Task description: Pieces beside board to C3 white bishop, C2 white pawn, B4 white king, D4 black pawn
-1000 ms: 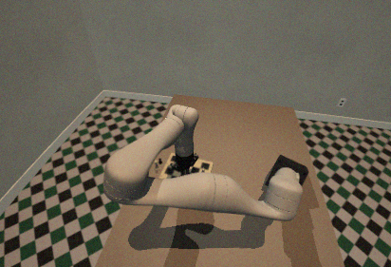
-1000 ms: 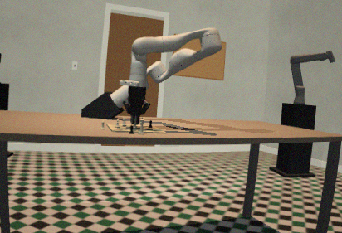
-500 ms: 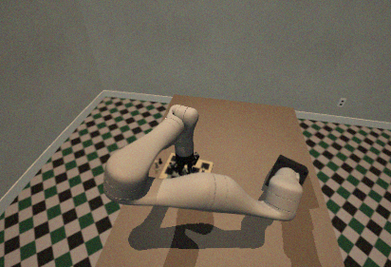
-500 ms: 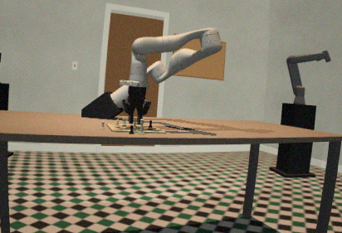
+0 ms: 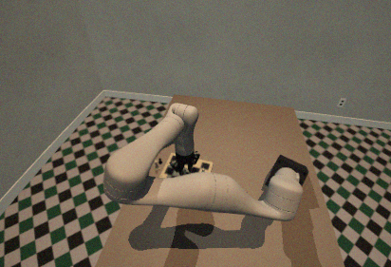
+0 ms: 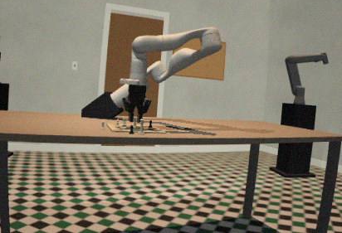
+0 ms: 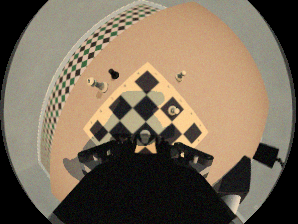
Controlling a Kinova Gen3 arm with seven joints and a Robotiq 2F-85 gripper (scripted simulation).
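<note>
The chessboard is 4 cm below my hand.
</note>
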